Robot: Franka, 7 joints.
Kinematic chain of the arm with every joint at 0, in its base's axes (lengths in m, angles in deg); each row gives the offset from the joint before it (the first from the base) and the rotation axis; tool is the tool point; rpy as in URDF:
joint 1: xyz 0 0 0.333 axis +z
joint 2: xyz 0 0 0 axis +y
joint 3: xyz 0 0 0.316 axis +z
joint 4: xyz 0.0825 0 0 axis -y
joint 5: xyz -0.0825 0 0.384 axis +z
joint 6: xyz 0 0 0 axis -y
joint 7: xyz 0.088 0 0 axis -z
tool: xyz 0 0 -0.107 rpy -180 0 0
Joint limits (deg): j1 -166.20..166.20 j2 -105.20..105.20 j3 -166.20..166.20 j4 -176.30..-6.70 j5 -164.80..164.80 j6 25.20..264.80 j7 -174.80..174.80
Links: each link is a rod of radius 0.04 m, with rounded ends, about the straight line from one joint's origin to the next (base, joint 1, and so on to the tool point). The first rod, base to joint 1, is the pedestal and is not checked.
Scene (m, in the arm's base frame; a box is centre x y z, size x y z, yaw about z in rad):
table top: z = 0
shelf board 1: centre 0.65 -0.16 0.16 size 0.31 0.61 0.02 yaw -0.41
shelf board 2: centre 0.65 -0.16 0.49 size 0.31 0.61 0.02 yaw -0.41
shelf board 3: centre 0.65 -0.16 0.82 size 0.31 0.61 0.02 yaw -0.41
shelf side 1: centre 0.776 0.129 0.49 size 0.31 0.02 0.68 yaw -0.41
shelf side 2: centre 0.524 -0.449 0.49 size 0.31 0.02 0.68 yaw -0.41
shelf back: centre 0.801 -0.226 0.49 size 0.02 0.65 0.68 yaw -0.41
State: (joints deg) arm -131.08 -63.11 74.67 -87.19 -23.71 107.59 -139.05
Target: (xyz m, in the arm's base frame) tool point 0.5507 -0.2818 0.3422
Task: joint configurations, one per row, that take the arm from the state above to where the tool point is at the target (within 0.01 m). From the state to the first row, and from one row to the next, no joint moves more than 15 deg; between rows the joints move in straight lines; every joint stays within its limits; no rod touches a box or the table.
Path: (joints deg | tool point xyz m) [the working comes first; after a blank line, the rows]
Joints at the target: -139.49 -74.05 98.21 -101.17 -20.01 106.74 -139.05
Straight joint move there: touches shelf board 2.

1: -122.35 -64.89 69.59 -101.13 -19.76 100.51 -144.19 | 0.4925 -0.1890 0.6297
2: -113.61 -66.67 64.52 -115.06 -15.82 93.43 -149.34 | 0.4083 -0.1841 0.5966
3: -104.88 -68.45 59.44 -129.00 -11.87 86.35 -154.48 | 0.3218 -0.1736 0.5540
4: -96.14 -70.23 54.37 -142.93 -7.92 79.26 -159.62 | 0.2380 -0.1572 0.5009
5: -87.41 -72.01 49.29 -156.87 -3.98 72.18 -164.77 | 0.1604 -0.1346 0.4389
6: -78.68 -73.79 44.21 -170.81 -0.03 65.10 -169.91 | 0.0910 -0.1053 0.3713
7: -87.35 -74.35 56.35 -162.35 -4.36 68.71 -162.20 | 0.1381 -0.1226 0.4008
8: -96.01 -74.91 68.48 -153.89 -8.69 72.31 -154.48 | 0.1970 -0.1398 0.4087
9: -104.68 -75.47 80.61 -145.43 -13.02 75.92 -146.77 | 0.2609 -0.1598 0.3896
10: -113.35 -76.02 92.75 -136.97 -17.34 79.52 -139.05 | 0.3215 -0.1821 0.3422
11: -122.07 -75.37 94.57 -125.04 -18.23 88.60 -139.05 | 0.4017 -0.2177 0.3383
12: -130.78 -74.71 96.39 -113.11 -19.12 97.67 -139.05 | 0.4788 -0.2512 0.3376
13: -139.49 -74.05 98.21 -101.17 -20.01 106.74 -139.05 | 0.5507 -0.2818 0.3423

